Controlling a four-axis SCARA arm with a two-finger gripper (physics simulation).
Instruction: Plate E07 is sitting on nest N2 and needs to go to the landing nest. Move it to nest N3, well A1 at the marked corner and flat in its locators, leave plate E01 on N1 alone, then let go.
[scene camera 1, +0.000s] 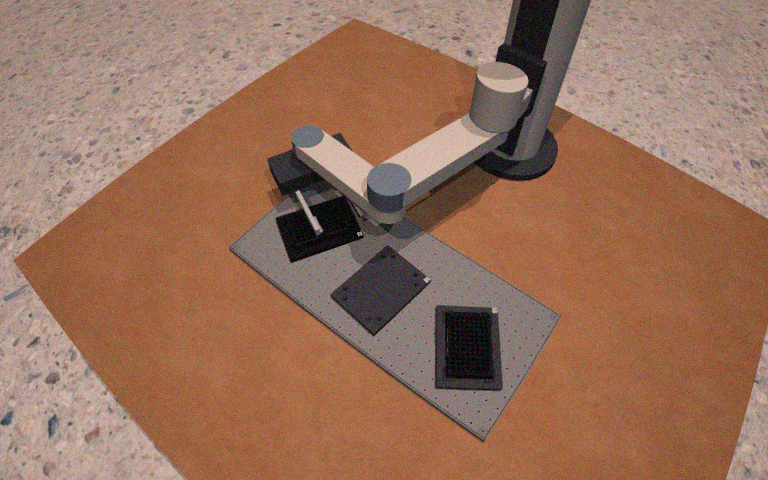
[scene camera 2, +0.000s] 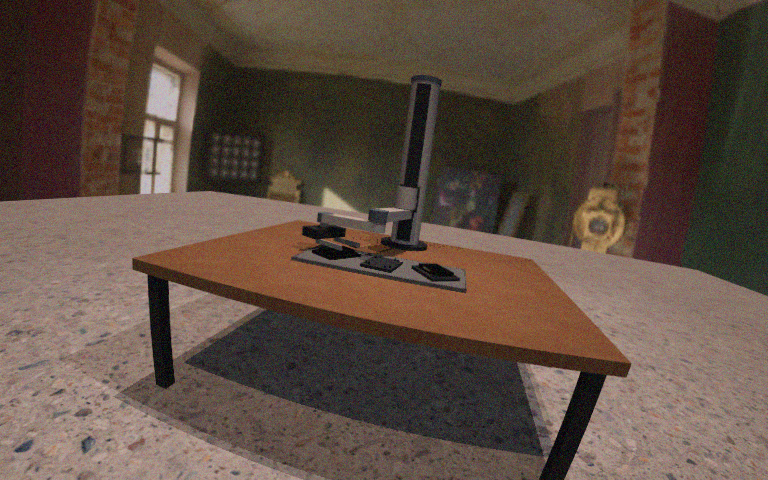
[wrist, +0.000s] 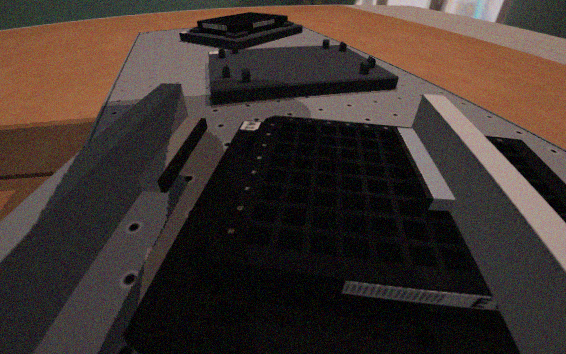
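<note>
A black well plate (scene camera 1: 335, 223) (scene camera 2: 335, 254) (wrist: 310, 200) sits on the left nest; its label starts with "E", the rest hidden. My gripper (scene camera 1: 340, 221) (scene camera 2: 350, 246) (wrist: 298, 109) is shut on this plate. In the wrist view its right finger crosses in front of several well columns, and a gap shows beside the left pad, so the contact is unclear. The nest's marked corner (scene camera 1: 359, 233) (wrist: 250, 125) is at the far left in the wrist view. The middle nest (scene camera 1: 385, 288) (scene camera 2: 380, 262) (wrist: 295, 67) holds no plate. Nest and plate numbers are unreadable.
Another black plate (scene camera 1: 468, 342) (scene camera 2: 433, 270) (wrist: 242, 22) lies on the right nest (scene camera 1: 496, 362). All three nests stand on a grey perforated board (scene camera 1: 526, 328). The arm's column (scene camera 1: 557, 73) (scene camera 2: 430, 141) rises behind the board, and the forearm (scene camera 1: 339, 164) hangs over the left nest.
</note>
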